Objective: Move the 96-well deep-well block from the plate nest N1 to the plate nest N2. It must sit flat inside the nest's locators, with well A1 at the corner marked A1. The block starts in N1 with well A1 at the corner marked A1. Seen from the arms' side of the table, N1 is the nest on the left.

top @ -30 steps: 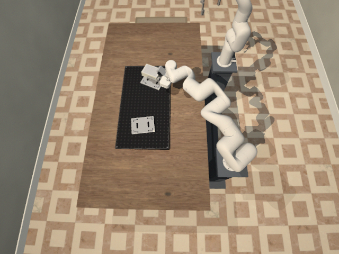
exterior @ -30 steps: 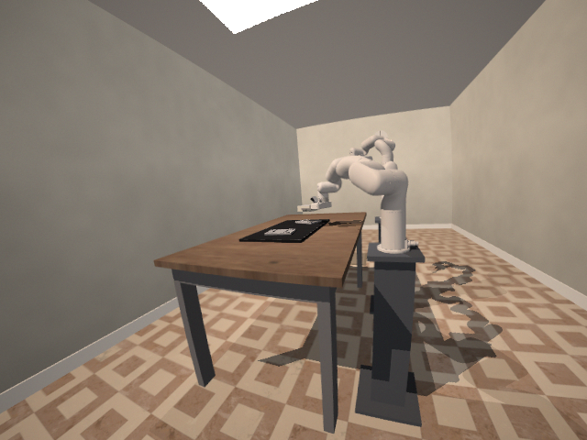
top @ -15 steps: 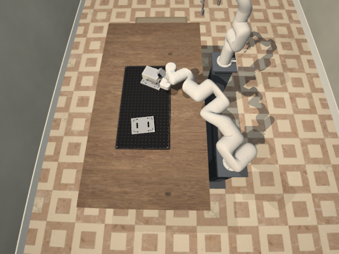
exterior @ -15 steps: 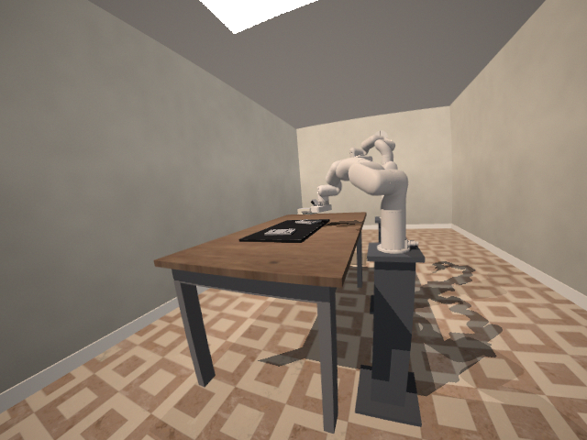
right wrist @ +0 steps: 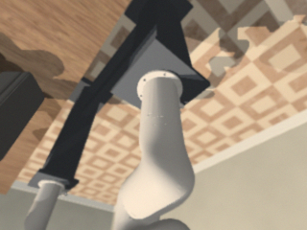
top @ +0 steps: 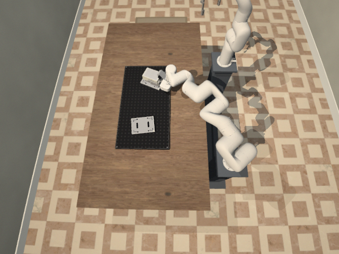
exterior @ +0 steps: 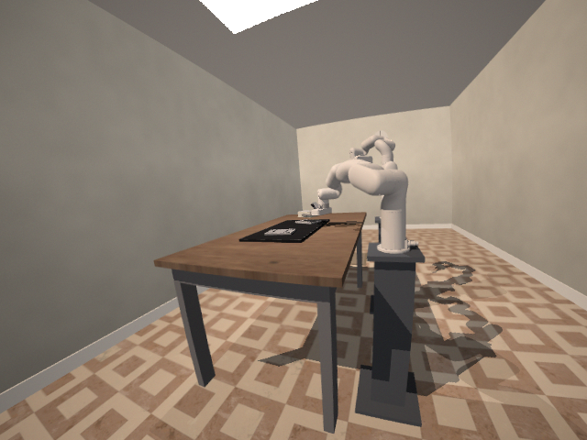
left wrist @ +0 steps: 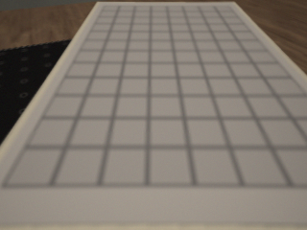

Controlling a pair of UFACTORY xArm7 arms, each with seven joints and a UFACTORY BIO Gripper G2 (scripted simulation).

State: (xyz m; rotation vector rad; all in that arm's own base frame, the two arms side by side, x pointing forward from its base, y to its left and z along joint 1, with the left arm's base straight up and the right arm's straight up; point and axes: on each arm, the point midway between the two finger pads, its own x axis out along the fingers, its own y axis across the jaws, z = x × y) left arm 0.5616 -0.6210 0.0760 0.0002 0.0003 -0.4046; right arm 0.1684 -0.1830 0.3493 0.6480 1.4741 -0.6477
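Note:
The nest N2 is 6 cm below my left hand and 1 cm ahead of it. Also, from my left hand: nest N1: 38 cm to the left, 6 cm below, 5 cm ahead; then white deep-well block: 1 cm ahead.

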